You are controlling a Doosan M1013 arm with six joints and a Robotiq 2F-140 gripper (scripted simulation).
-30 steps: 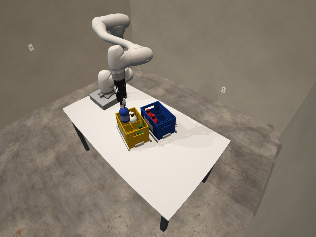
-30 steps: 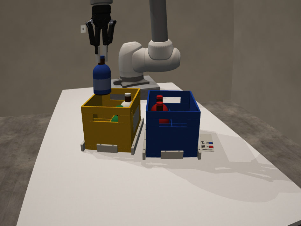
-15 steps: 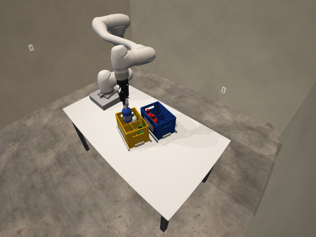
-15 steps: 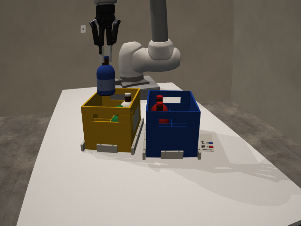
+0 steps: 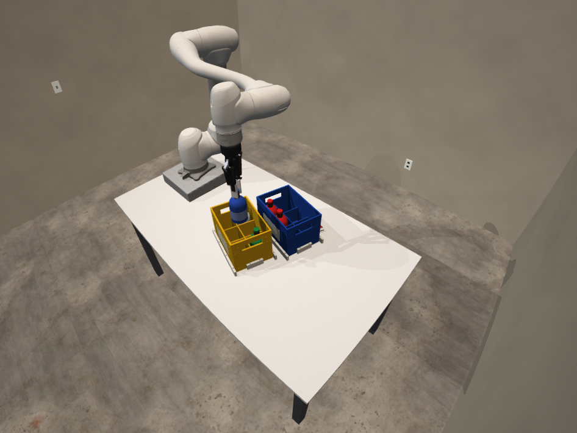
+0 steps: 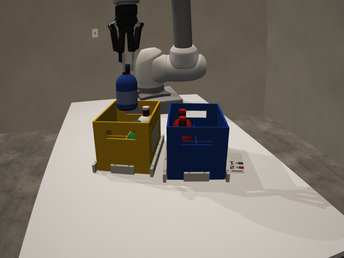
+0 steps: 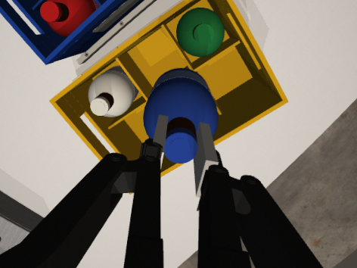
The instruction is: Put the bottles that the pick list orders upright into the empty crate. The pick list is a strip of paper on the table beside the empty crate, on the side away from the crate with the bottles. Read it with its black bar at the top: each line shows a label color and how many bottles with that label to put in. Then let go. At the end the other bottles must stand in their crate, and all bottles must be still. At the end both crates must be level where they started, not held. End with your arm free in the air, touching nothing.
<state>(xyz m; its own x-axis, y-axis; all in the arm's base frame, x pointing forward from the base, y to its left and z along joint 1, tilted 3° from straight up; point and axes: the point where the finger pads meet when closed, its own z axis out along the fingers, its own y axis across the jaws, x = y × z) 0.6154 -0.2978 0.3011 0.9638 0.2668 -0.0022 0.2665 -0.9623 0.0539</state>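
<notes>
Now: the blue bottle 80 mm below my hand. Round my hand: white-label bottle: 260 mm below, 90 mm to the left, 70 mm behind; then yellow crate: 270 mm below, 20 mm behind, 10 mm to the left; then green bottle: 260 mm below, 80 mm ahead, 10 mm to the left.
</notes>
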